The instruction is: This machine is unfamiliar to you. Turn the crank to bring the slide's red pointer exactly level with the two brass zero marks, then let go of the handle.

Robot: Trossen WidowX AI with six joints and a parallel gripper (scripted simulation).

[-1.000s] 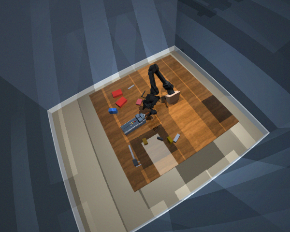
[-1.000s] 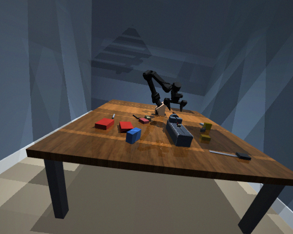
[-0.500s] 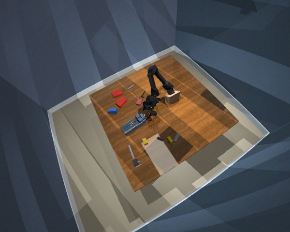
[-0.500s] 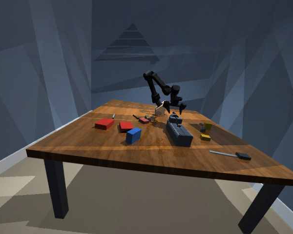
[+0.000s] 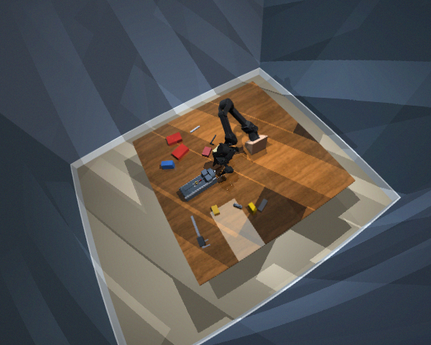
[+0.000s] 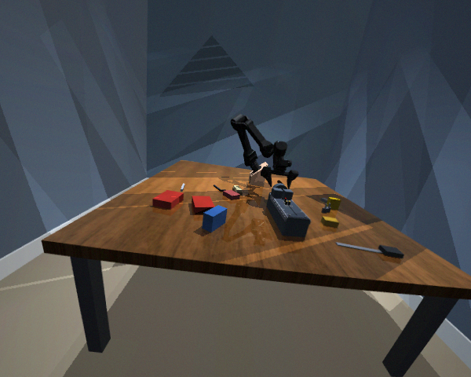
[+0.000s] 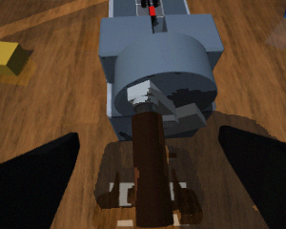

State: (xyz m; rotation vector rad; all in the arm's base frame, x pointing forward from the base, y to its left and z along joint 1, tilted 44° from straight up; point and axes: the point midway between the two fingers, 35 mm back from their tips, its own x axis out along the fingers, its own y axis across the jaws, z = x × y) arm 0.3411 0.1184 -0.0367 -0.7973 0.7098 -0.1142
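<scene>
Now: the red pointer 130 mm ahead of my gripper tip, 10 mm to the left of it and 10 mm below it. Round my gripper tip: pink block 240 mm to the right, 90 mm below, 10 mm behind; ochre block 230 mm to the left, 120 mm ahead, 80 mm below; brown crank handle 20 mm behind, 20 mm above.
</scene>
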